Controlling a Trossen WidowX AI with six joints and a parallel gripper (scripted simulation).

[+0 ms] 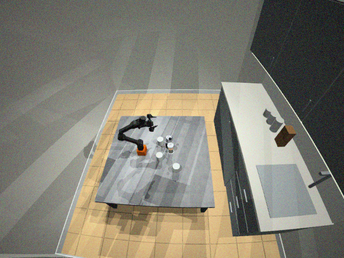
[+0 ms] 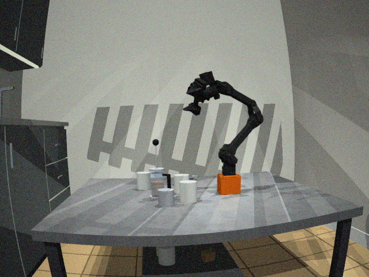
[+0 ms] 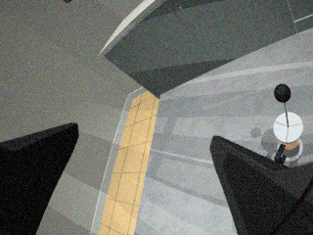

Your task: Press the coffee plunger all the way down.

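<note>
The glass coffee press is 32 cm below my gripper tip, 13 cm ahead of it and 7 cm to the right of it.
</note>
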